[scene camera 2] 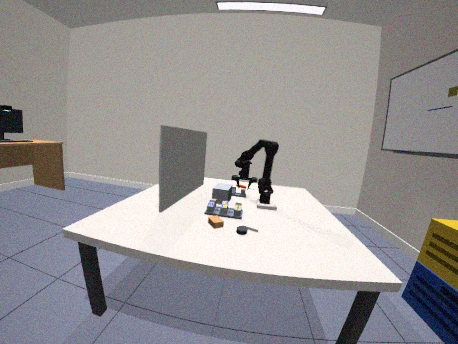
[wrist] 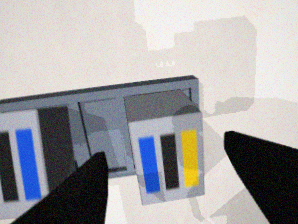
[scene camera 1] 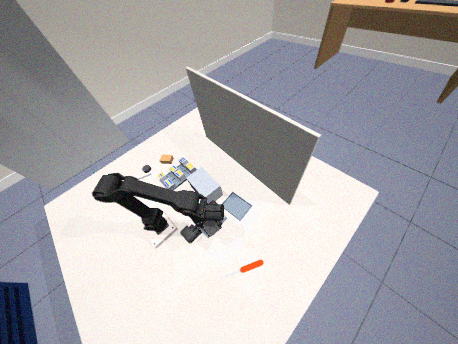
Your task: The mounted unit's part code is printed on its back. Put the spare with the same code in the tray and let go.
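On a tall grey panel, (scene camera 2: 182,152) and (scene camera 1: 220,113) are the same spot.
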